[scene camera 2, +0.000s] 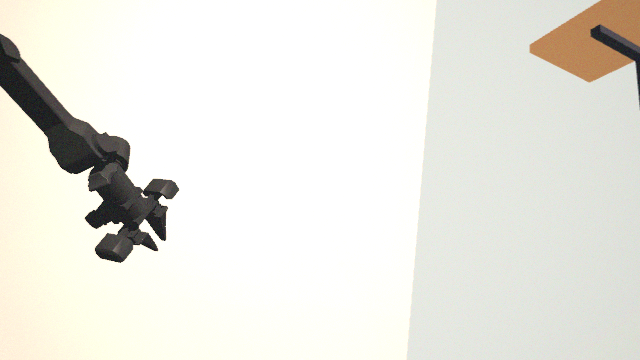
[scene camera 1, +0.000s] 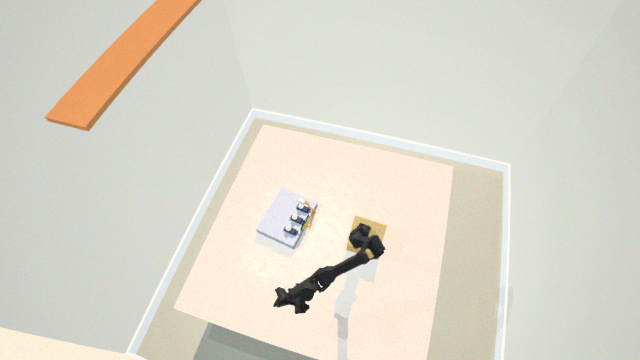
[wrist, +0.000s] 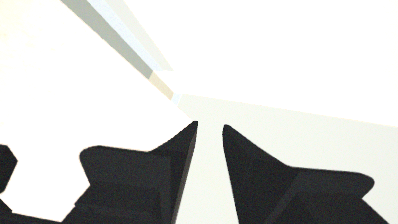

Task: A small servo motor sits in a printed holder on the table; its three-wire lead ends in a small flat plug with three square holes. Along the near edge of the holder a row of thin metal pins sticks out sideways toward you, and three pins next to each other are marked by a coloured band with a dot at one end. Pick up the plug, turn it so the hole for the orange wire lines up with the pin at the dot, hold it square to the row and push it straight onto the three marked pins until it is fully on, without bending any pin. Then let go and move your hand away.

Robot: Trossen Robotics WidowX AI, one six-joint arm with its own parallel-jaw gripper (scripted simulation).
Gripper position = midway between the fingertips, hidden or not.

Observation:
I see my gripper (scene camera 2: 160,245).
My gripper shows as well in the wrist view (wrist: 210,127).

